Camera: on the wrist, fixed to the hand. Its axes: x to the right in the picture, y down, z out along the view.
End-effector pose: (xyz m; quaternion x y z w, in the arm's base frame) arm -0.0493 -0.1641 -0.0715 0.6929 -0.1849 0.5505 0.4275
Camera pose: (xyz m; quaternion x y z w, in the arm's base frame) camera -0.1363 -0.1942 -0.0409 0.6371 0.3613 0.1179 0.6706
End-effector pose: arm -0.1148 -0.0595 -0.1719 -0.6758 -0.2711 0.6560 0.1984
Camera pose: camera -0.0756 -0.1324 -0.2225 -0.3051 -0.6406 0.3415 0.6164
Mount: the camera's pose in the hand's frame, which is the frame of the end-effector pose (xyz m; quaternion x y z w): -0.0066 0.0922 -0.0295 0.0284 0.0094 -0.6869 0.7262
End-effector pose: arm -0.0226 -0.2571 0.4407 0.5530 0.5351 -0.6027 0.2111
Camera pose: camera 0.0704 -0.2646 0.4141 -0.0457 -0.7533 0.5927 0.2814
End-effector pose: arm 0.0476 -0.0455 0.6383 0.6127 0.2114 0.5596 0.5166
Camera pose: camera -0.0104 -0.0741 0.7107 0.3091 0.5951 0.0513 0.7401
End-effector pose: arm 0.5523 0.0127 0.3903 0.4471 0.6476 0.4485 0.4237
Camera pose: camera 0.5442 0.0187 0.4868 -0.1123 0.7941 0.0205 0.5970
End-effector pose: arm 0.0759 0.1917 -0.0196 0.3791 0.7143 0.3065 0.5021
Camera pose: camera 0.0708 0.2328 0.0682 -0.2040 0.7925 -0.1390 0.5577
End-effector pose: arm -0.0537 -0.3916 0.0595 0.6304 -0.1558 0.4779 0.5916
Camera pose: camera -0.1395 -0.3908 0.1047 0.5771 0.3390 -0.0490 0.7414
